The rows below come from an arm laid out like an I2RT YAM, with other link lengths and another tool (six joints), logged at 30 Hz.
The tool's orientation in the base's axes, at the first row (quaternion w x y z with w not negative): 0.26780 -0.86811 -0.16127 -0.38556
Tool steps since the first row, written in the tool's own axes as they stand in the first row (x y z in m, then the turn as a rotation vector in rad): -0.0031 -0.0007 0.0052 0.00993 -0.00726 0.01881; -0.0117 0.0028 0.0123 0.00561 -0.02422 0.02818; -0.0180 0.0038 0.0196 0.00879 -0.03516 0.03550; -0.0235 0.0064 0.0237 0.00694 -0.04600 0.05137; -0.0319 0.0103 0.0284 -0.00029 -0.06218 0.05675; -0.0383 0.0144 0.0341 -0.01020 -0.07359 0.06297; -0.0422 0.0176 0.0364 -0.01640 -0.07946 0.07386; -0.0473 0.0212 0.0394 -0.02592 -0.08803 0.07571; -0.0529 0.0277 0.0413 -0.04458 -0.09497 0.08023; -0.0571 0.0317 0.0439 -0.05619 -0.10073 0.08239; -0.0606 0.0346 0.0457 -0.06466 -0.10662 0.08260; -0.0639 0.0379 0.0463 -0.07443 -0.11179 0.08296; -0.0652 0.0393 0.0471 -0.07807 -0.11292 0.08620
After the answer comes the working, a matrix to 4 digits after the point.
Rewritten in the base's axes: 0.0007 0.0034 -0.0050 0.01390 0.01766 -0.00054; 0.0009 0.0041 -0.0167 0.00830 0.03651 -0.00327; 0.0016 0.0072 -0.0259 0.00931 0.04985 -0.00123; 0.0016 0.0071 -0.0332 0.01209 0.06779 -0.00782; 0.0008 0.0061 -0.0435 0.00265 0.08345 -0.01078; 0.0020 0.0057 -0.0529 -0.00572 0.09557 -0.01786; 0.0023 0.0042 -0.0582 -0.00627 0.10625 -0.02664; 0.0025 0.0027 -0.0650 -0.01555 0.11354 -0.03195; 0.0031 -0.0018 -0.0725 -0.02843 0.12041 -0.04622; 0.0039 -0.0038 -0.0785 -0.03753 0.12547 -0.05424; 0.0040 -0.0054 -0.0831 -0.04578 0.12971 -0.05875; 0.0039 -0.0079 -0.0871 -0.05445 0.13336 -0.06457; 0.0042 -0.0087 -0.0890 -0.05548 0.13591 -0.06875
The tool's axes in the first row as the columns of a matrix, in the base's axes (rounded; the answer above uses it unrounded):
0.6507 0.4865 0.5830
0.0735 -0.8045 0.5893
0.7558 -0.3406 -0.5593

